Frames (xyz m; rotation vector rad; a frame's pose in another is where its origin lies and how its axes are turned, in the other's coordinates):
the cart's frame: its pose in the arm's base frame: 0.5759 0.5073 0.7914 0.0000 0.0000 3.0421
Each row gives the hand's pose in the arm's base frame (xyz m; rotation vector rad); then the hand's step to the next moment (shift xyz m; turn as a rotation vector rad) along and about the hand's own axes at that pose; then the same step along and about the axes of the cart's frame.
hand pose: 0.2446 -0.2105 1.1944 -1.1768 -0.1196 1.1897
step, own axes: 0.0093 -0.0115 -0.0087 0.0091 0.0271 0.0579
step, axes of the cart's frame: -0.0166 -0.0043 0.0003 0.0535 -0.0362 0.0013
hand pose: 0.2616 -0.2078 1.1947 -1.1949 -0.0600 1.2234
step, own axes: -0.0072 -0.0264 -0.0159 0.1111 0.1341 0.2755
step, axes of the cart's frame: -0.0256 0.0097 0.0158 0.2347 -0.2236 -0.0339
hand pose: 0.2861 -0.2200 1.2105 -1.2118 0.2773 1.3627
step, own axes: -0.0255 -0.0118 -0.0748 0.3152 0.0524 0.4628
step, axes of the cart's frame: -0.0448 0.0658 -0.0064 0.2264 -0.5100 -0.0699
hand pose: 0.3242 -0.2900 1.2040 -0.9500 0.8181 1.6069
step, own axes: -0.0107 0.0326 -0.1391 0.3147 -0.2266 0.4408
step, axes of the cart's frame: -0.0072 0.1334 -0.0518 -0.0442 -0.5783 -0.0914
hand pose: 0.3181 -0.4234 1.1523 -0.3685 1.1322 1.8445
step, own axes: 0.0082 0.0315 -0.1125 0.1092 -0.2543 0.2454
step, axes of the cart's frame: 0.0426 0.0980 -0.0480 -0.1660 -0.3210 -0.0791
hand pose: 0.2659 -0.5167 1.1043 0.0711 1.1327 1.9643
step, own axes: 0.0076 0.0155 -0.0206 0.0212 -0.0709 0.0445
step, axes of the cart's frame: 0.0222 0.0148 -0.0033 -0.0443 -0.0664 -0.0330
